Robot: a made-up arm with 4 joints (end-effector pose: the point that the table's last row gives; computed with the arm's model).
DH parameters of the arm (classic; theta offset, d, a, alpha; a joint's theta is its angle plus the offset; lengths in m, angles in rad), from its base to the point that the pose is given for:
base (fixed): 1.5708 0.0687 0 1.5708
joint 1: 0 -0.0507 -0.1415 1.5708
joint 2: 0 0.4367 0.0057 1.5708
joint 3: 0 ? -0.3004 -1.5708
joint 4: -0.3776 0 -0.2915 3.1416
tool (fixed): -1.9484 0.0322 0 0
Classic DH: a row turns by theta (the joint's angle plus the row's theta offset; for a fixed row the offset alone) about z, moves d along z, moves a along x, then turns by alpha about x.
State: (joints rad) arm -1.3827 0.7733 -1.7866 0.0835
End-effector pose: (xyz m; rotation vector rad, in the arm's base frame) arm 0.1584 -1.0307 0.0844 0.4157 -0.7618 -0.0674
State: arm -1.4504 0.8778 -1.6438 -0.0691
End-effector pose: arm 0.1124 -1.0314 0.2612 0.1503 -0.8846 0.0436
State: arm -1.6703 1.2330 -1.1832 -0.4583
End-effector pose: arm -0.1416 -0.8275 0.6749 -0.6924 -1.1035 0.2132
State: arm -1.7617 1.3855 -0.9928 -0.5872
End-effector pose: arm -0.2574 -0.6930 0.7502 -1.0122 -1.1422 0.1965
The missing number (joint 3, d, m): -0.1117
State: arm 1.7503 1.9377 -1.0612 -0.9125
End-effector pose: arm -0.3857 0.8188 -0.2223 1.5604 0.0096 -1.6389
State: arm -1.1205 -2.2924 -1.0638 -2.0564
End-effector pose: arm -0.2040 -0.3869 -0.2569 -1.9762 -1.2308 -1.6387
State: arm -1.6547 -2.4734 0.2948 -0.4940
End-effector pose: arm -0.0335 -0.2984 -0.3283 0.3702 -2.0164 -2.3775
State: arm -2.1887 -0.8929 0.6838 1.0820
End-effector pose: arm 0.1962 0.1879 0.4740 -2.4793 -0.5600 0.5613
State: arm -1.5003 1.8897 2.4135 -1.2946
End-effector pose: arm 0.0411 -0.3217 0.6423 -0.5883 1.6564 -1.9295
